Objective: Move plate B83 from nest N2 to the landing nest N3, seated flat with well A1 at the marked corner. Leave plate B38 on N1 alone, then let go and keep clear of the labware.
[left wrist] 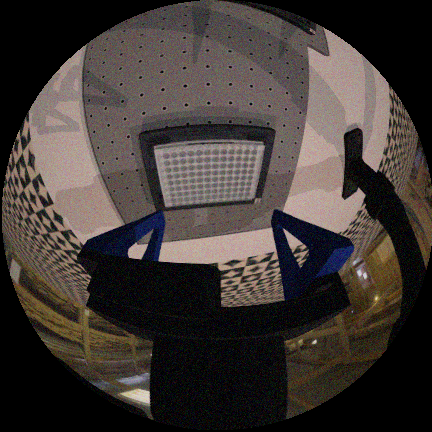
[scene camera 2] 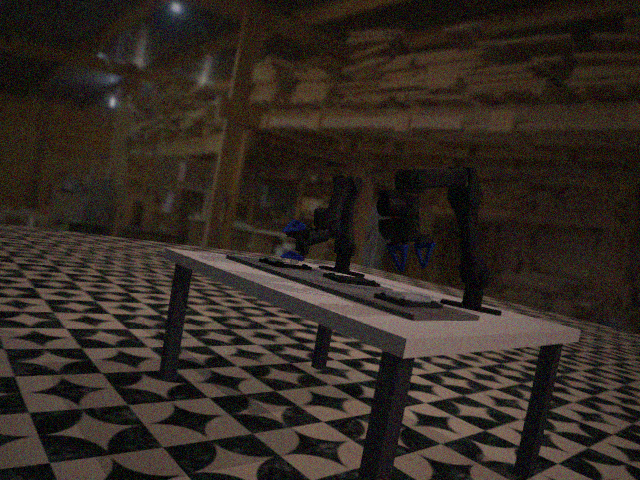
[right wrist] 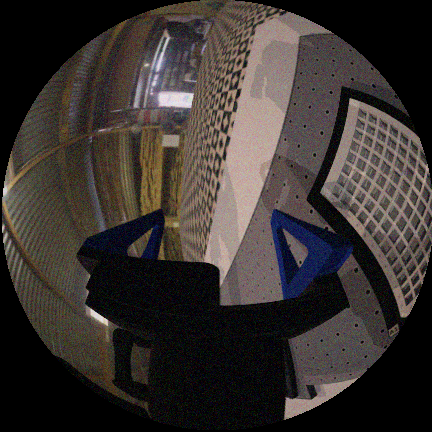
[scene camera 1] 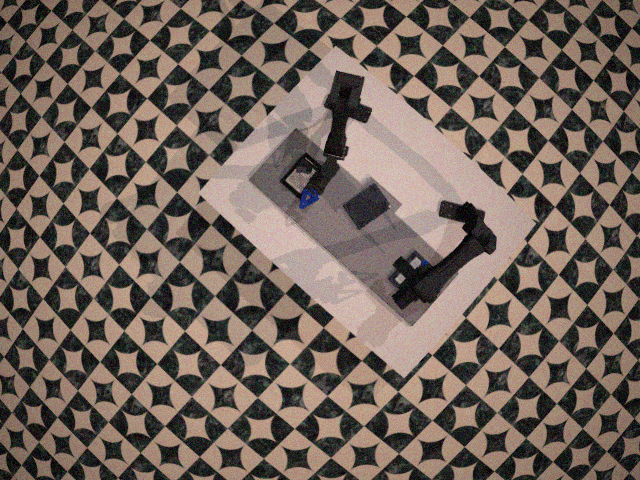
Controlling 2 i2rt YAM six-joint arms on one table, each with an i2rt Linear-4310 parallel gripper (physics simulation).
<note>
The left gripper [scene camera 2: 412, 269] is open and holds nothing. The right gripper [scene camera 2: 282, 244] is open and holds nothing. Also in view: a black-framed grid rack [right wrist: 370, 182].
The left gripper shows as well in the left wrist view [left wrist: 217, 215]. The right gripper is seen too in the right wrist view [right wrist: 217, 214]. The left wrist view misses the black-framed grid rack: it is out of frame.
</note>
